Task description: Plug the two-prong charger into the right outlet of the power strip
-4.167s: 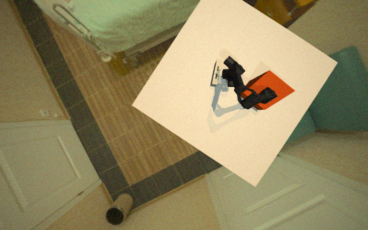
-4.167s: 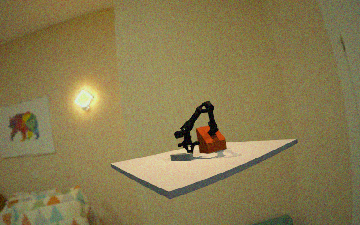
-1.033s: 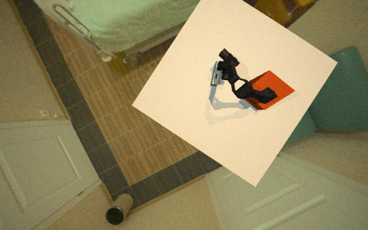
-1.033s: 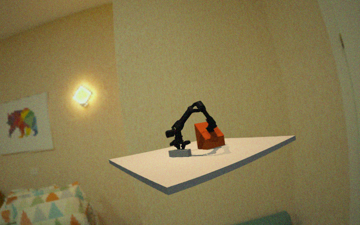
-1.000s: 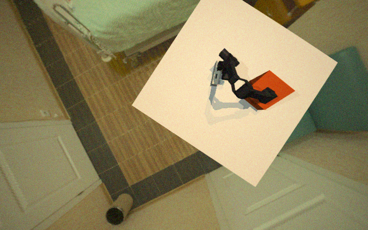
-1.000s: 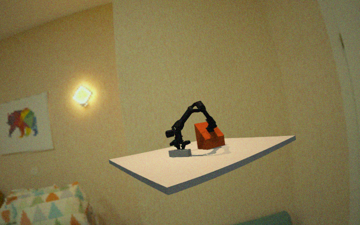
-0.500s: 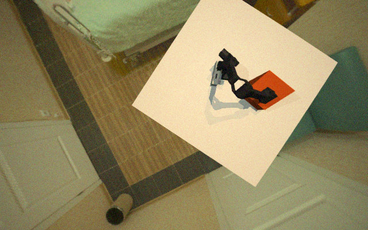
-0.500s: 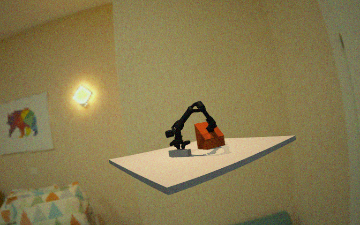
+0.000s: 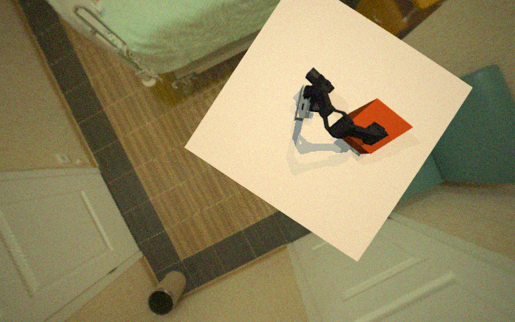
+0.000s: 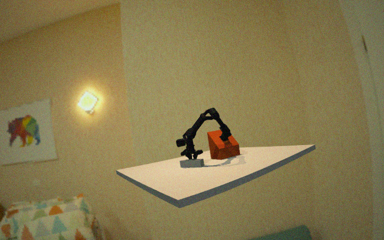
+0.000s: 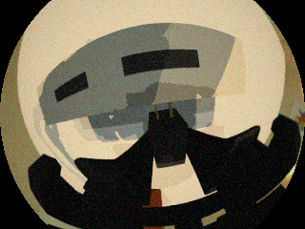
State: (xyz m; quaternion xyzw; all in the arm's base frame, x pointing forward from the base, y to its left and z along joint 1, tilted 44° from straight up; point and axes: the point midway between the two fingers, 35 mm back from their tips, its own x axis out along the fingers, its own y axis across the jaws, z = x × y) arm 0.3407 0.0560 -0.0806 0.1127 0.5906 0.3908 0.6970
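My gripper tip is 10 mm to the right of the dark two-prong charger, 10 mm below it and 10 mm short of it.
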